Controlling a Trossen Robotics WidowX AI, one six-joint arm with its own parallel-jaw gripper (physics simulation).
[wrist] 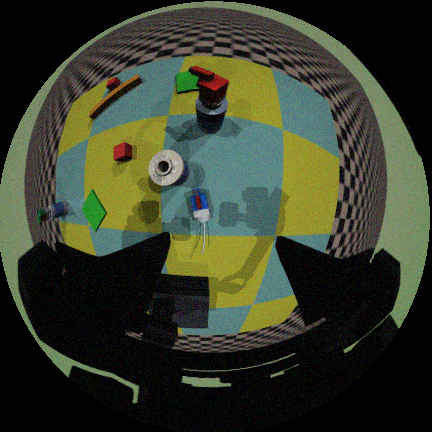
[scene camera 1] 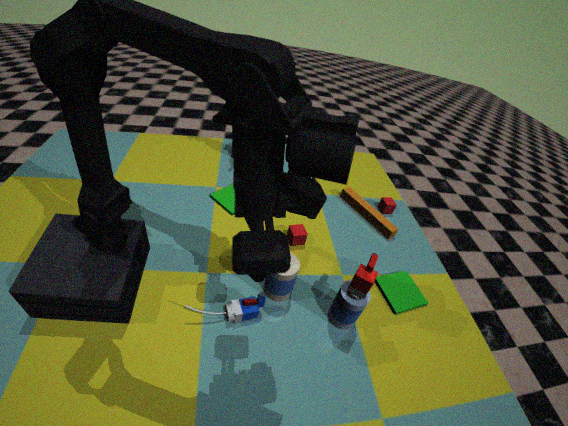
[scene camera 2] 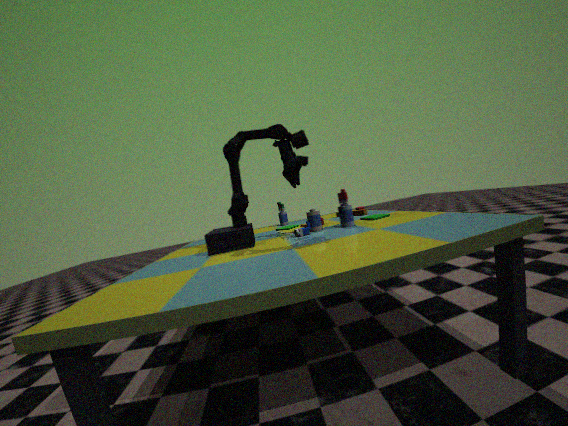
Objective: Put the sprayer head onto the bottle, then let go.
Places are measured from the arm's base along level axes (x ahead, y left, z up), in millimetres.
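Pixels of known places: gripper, fingertip midpoint: point(wrist: 225, 240) point(scene camera 2: 296, 186); arm's base at its link origin: point(wrist: 163, 305) point(scene camera 1: 108, 241) point(scene camera 2: 239, 226).
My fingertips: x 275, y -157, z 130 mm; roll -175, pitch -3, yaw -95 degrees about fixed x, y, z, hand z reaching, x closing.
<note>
For each thing: its top centre in the pictures, then the offset to it from my fingertips. "*": a spot on its surface instead.
- sprayer head at a spot on its surface: point(scene camera 1: 243, 310) point(wrist: 204, 207) point(scene camera 2: 302, 228) * 187 mm down, 7 mm back, 17 mm left
- open bottle at its top centre: point(wrist: 162, 166) point(scene camera 1: 285, 259) point(scene camera 2: 312, 209) 115 mm down, 79 mm ahead, 82 mm left
- blue bottle at its top centre: point(wrist: 212, 72) point(scene camera 1: 372, 267) point(scene camera 2: 342, 189) 48 mm down, 213 mm ahead, 0 mm left
- green-headed bottle at its top centre: point(scene camera 2: 279, 202) 48 mm down, 36 mm ahead, 649 mm left
- orange bar at its top centre: point(scene camera 1: 369, 207) point(wrist: 110, 93) point(scene camera 2: 350, 210) 189 mm down, 410 mm ahead, 325 mm left
The sprayer head point(scene camera 1: 243, 310) point(scene camera 2: 302, 232) point(wrist: 200, 204) lies on its side on the table, with a blue body, red trigger, white collar and thin white tube. The open bottle point(scene camera 1: 280, 286) point(scene camera 2: 314, 220) point(wrist: 175, 172) stands upright close beside it, white on top with a blue band; its dark neck hole shows in the wrist view. My gripper point(scene camera 1: 259, 275) point(scene camera 2: 295, 185) point(wrist: 225, 240) is open and empty, high above the table. It points down and hides part of the bottle's top in scene camera 1.
A blue bottle point(scene camera 1: 345, 312) point(scene camera 2: 345, 215) point(wrist: 211, 119) with a red head stands nearby. A green-headed bottle point(scene camera 2: 283, 217) point(wrist: 59, 209) stands farther off. Red cubes point(scene camera 1: 297, 234) point(wrist: 122, 151), an orange bar point(scene camera 1: 369, 212) point(wrist: 115, 96) and green tiles point(scene camera 1: 402, 292) point(wrist: 94, 210) lie around.
</note>
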